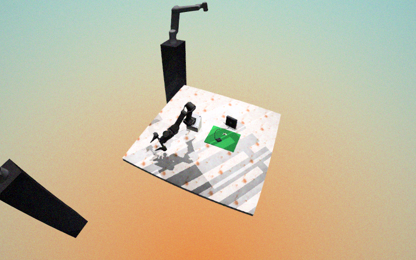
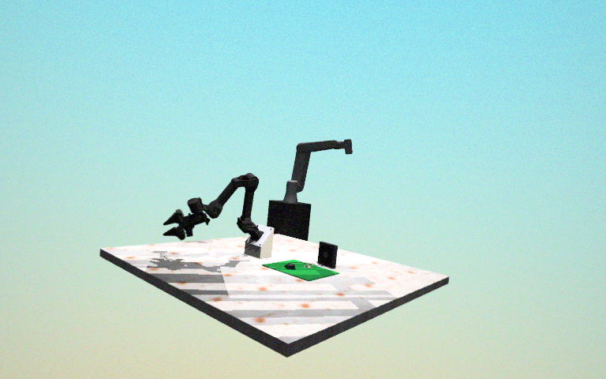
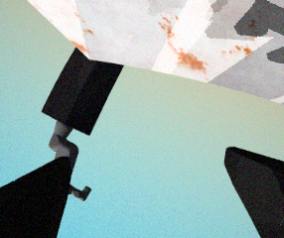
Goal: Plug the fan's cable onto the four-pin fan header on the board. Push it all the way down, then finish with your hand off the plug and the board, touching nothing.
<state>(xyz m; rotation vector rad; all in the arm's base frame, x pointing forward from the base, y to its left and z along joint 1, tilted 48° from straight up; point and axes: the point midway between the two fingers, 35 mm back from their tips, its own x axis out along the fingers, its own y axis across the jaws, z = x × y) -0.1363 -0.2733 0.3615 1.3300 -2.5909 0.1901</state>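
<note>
My gripper tip is 46 cm short of the dark fan plug, 44 cm to the right of it and 12 cm above it. Also, from my gripper tip: green board: 49 cm ahead, 48 cm to the left, 15 cm below; black fan: 50 cm ahead, 67 cm to the left, 8 cm below.
</note>
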